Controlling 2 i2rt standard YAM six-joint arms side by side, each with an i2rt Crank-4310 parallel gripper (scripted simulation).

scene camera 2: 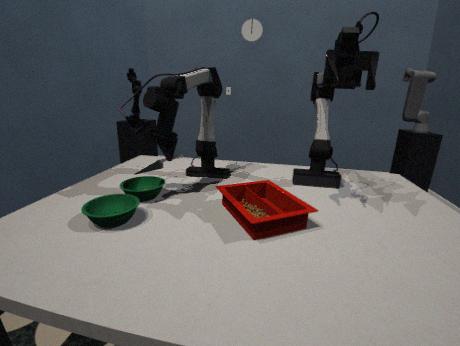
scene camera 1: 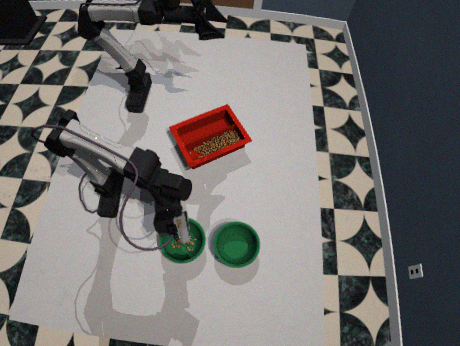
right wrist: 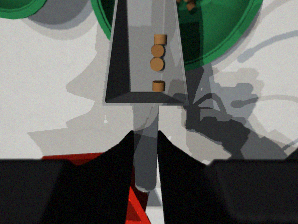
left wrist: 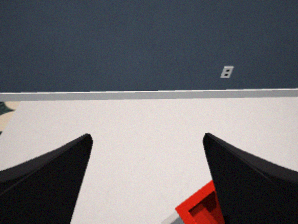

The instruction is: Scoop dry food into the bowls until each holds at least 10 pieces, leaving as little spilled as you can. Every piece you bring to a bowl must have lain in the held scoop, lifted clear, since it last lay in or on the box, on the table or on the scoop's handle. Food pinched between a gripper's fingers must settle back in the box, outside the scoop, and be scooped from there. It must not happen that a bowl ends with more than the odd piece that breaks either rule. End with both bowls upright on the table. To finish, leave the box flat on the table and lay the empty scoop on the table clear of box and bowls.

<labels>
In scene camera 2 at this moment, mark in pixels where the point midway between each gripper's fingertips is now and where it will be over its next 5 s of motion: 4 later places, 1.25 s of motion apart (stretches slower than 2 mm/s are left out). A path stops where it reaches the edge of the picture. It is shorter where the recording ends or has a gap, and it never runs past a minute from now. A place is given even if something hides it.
My left gripper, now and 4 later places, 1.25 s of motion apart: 356,84; 330,160; 300,188; 297,190; 287,193
My right gripper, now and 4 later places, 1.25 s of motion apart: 169,161; 173,166; 173,169; 216,163; 232,164
</labels>
